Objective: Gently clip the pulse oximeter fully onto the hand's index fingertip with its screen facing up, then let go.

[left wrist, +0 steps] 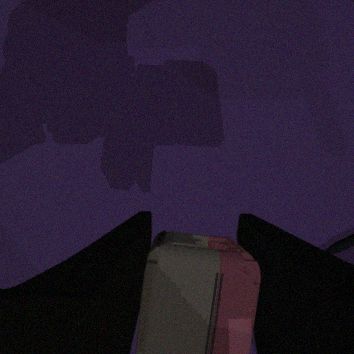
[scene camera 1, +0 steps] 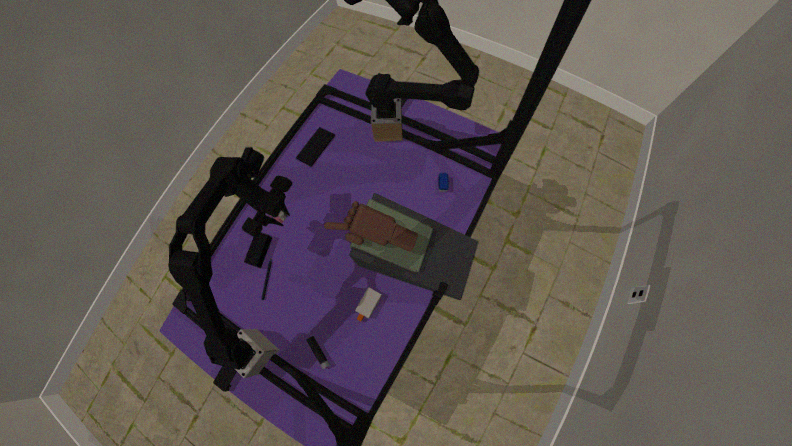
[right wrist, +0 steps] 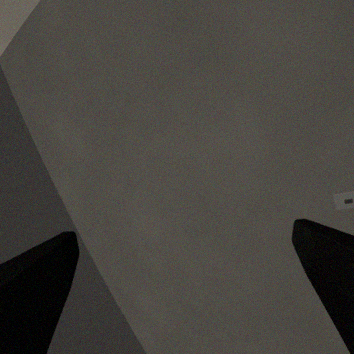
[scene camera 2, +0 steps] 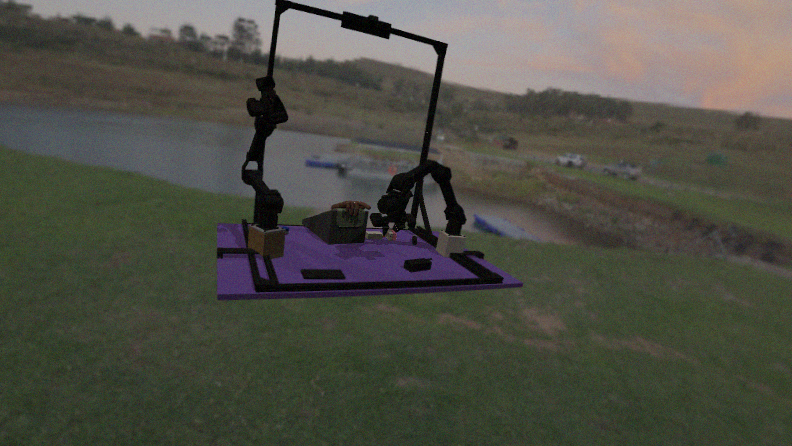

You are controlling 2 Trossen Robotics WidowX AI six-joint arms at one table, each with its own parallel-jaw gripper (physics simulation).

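Frame: origin at the left arm's base, x left, y back, z up, level; metres.
Where they show: left gripper, fingertip midpoint: [left wrist: 194,223] [scene camera 1: 285,220] [scene camera 2: 387,235]; right gripper, fingertip midpoint: [right wrist: 186,236] [scene camera 2: 272,85]; left arm's base, origin of the base link: [scene camera 1: 242,353] [scene camera 2: 452,233]; right arm's base, origin of the base link: [scene camera 1: 386,110] [scene camera 2: 267,227].
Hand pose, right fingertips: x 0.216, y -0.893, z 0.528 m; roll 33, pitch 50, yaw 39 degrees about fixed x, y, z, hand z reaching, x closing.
Observation:
Things, the pixels of their top centre, and the offset from my right fingertips. Level surfaces: height alone.
- pulse oximeter, middle of its top: [scene camera 1: 274,212] [scene camera 2: 391,230] dx -0.039, dy +0.516, dz -0.486 m
- purple table, its level: dz -0.633 m
- white box, middle of its top: [scene camera 1: 366,305] [scene camera 2: 376,232] dx -0.403, dy +0.564, dz -0.605 m
- black cylinder, middle of its top: [scene camera 1: 316,352] dx -0.370, dy +0.766, dz -0.606 m
- thin black pen, middle of its top: [scene camera 1: 266,278] dx -0.088, dy +0.698, dz -0.624 m
- blue object, middle of its top: [scene camera 1: 443,180] dx -0.363, dy +0.102, dz -0.601 m
The pulse oximeter [scene camera 1: 280,217] [scene camera 2: 390,234] [left wrist: 200,295], grey-white on one side and red-pink on the other, is held between the fingers of my left gripper [scene camera 1: 283,216] [left wrist: 194,223]. It is in the air above the purple table, left of the hand in scene camera 1 and apart from it. Its screen face cannot be made out. The brown hand [scene camera 1: 376,224] [scene camera 2: 350,207] lies on a green pad on a dark sloped block. Its index finger [scene camera 1: 335,226] sticks out toward the left gripper in scene camera 1. My right gripper [right wrist: 186,236] is open and empty, facing the wall.
On the purple table [scene camera 1: 310,277] are a white box [scene camera 1: 368,302] with an orange part, a black cylinder [scene camera 1: 317,351], a thin black pen [scene camera 1: 267,279], two black blocks [scene camera 1: 258,250] [scene camera 1: 315,146] and a blue object [scene camera 1: 443,181]. The dark sloped block [scene camera 1: 454,260] [scene camera 2: 344,228] carries the hand.

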